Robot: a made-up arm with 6 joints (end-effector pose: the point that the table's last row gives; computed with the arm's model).
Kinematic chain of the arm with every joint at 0, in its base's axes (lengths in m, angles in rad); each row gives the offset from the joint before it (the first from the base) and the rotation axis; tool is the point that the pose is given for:
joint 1: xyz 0 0 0.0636 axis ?
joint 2: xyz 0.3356 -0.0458 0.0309 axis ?
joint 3: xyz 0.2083 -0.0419 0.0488 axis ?
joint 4: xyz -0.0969 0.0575 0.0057 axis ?
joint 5: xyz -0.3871 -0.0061 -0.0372 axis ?
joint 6: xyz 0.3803 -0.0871 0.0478 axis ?
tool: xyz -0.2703 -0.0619 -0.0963
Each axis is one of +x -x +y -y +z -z.
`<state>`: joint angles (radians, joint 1 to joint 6).
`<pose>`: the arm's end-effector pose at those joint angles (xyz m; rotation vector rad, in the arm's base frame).
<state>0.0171 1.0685 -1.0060 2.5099 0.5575 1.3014</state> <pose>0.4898 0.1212 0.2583 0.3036 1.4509 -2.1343</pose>
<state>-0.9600 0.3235 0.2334 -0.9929 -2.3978 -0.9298</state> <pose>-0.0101 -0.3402 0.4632 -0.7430 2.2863 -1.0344</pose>
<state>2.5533 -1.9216 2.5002 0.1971 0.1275 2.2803</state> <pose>0.1649 -0.3368 0.4510 -2.4374 -1.5090 0.4201</pose>
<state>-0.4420 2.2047 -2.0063 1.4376 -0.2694 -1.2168</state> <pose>0.2962 -0.3915 0.4797 0.6281 2.8160 -0.3613</pose>
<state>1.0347 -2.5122 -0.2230 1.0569 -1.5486 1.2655</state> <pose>0.1398 0.1560 0.3831 -0.7622 -0.6260 -1.6997</pose>
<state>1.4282 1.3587 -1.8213 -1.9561 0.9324 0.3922</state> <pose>0.0655 0.2214 0.3038 -2.3102 1.3491 -0.8008</pose>
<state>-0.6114 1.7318 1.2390 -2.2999 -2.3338 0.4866</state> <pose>-0.2274 -0.3437 0.1248 0.6817 1.4993 -1.4364</pose>
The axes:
joint 1: -x
joint 2: -y
joint 3: -z
joint 4: -y
joint 5: +z
joint 6: +x

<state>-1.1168 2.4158 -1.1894 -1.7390 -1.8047 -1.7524</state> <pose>-0.2606 0.2243 -0.0596 -0.4624 1.9234 -1.8045</pose>
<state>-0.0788 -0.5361 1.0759 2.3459 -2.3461 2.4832</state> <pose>0.4041 -0.2390 -0.3159 -0.6681 1.9098 -1.2731</pose>
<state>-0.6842 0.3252 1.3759 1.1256 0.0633 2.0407</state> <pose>0.6356 0.1576 0.0932 1.3498 -1.9092 -0.3174</pose>
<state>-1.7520 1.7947 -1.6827 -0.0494 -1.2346 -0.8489</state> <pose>0.1747 -0.2676 -0.7041 0.2202 -0.7279 -1.6038</pose>
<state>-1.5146 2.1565 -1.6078 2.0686 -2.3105 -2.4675</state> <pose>0.6371 -0.4361 0.0478 0.5266 -1.0119 -1.1084</pose>
